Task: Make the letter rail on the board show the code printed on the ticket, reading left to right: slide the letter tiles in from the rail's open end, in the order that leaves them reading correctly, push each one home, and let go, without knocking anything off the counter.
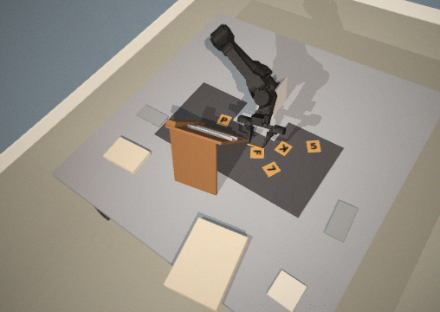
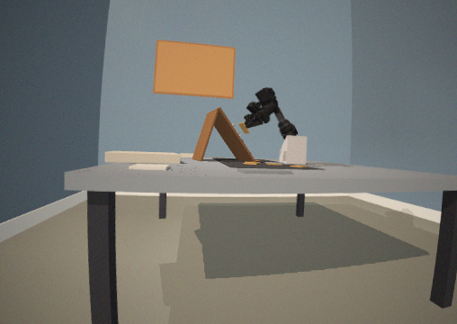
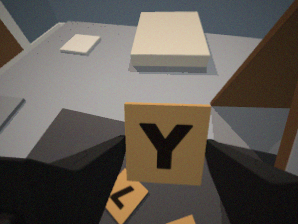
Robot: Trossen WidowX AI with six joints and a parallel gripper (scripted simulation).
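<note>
Right now the white ticket is 17 cm to the right of my gripper tip, 9 cm below it and 5 cm behind it. The rest, counted from my gripper tip: f tile (17 cm below, 7 cm behind, 4 cm to the right); k tile (17 cm below, 14 cm behind, 6 cm to the left); y tile (right at my gripper tip).
</note>
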